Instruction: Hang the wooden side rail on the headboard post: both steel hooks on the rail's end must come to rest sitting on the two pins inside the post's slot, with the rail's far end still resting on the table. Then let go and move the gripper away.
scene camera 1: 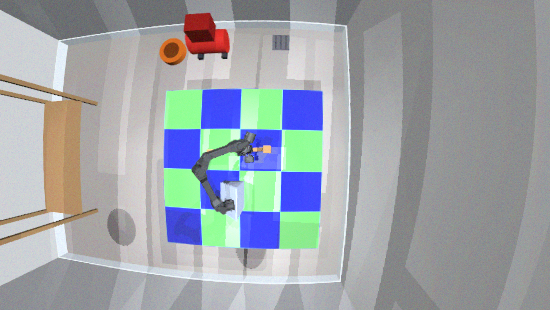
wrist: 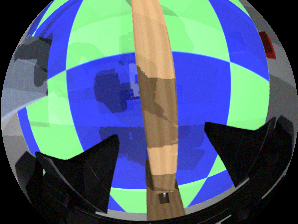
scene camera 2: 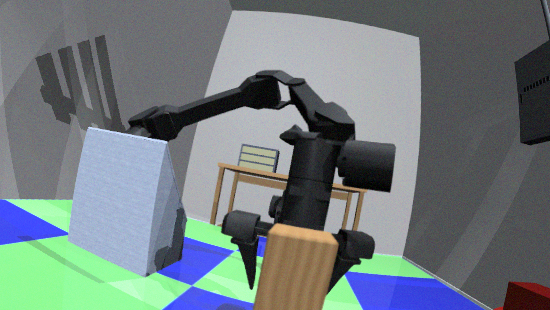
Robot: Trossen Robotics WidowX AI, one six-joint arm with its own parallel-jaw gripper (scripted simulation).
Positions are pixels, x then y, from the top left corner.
Labels:
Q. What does my gripper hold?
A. Nothing.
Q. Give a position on a headboard post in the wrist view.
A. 172, 200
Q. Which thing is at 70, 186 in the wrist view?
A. My gripper.

